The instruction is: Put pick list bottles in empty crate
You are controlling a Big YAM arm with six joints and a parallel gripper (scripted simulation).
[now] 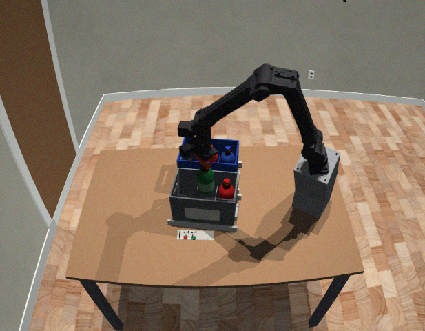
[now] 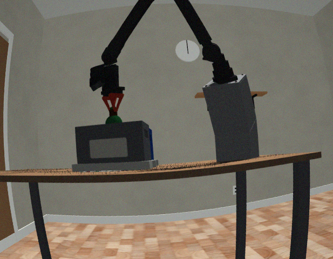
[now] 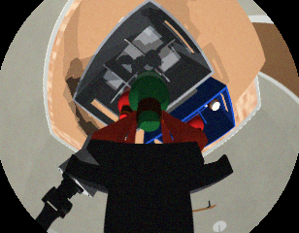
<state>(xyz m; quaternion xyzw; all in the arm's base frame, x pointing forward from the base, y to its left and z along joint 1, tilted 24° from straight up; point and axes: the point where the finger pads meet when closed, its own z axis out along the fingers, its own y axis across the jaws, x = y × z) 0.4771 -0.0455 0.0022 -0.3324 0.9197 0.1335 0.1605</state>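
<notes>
My gripper is now 6 cm above the green-labelled bottle. Round my hand: blue-labelled bottle: 23 cm to the right, 16 cm below, 8 cm behind; red-labelled bottle: 16 cm below, 9 cm behind; grey crate: 16 cm below, 4 cm to the left.
</notes>
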